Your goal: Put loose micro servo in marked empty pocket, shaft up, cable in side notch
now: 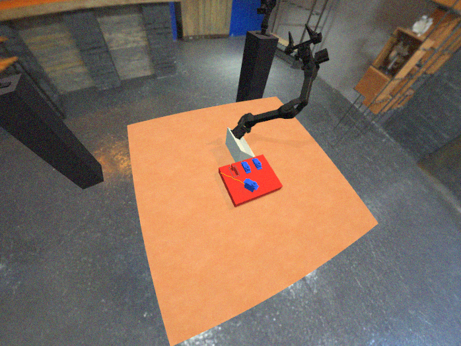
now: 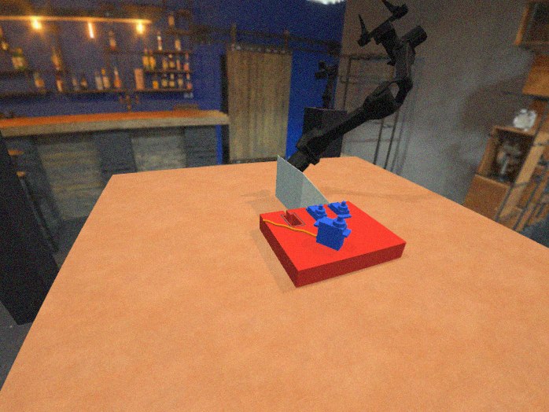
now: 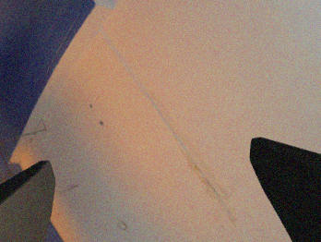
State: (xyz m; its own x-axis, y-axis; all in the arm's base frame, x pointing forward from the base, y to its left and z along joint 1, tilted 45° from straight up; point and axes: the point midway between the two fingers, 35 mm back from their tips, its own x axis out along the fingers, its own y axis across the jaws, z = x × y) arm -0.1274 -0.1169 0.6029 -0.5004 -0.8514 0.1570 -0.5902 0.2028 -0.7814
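Right now my gripper tip is 640 mm above the red deck, 390 mm short of it and 370 mm to the left of it.
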